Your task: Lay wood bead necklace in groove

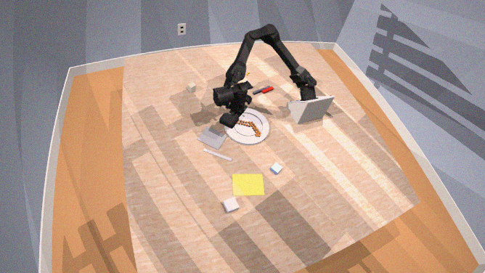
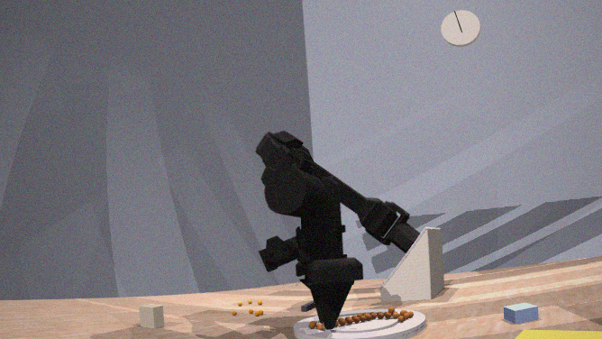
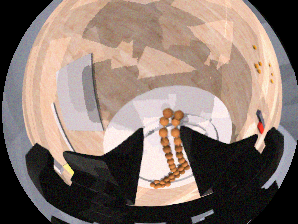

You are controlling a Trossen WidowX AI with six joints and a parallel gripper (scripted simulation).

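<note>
Right now the grey sheet is 110 mm ahead of my gripper tip, 50 mm to the left of it and 10 mm below it. Round my gripper tip: blue block (260 mm to the left, 90 mm behind, 10 mm below); then stick (130 mm to the left, 120 mm ahead, 10 mm below); then red-tipped tool (230 mm behind, 170 mm to the right, 10 mm below).
</note>
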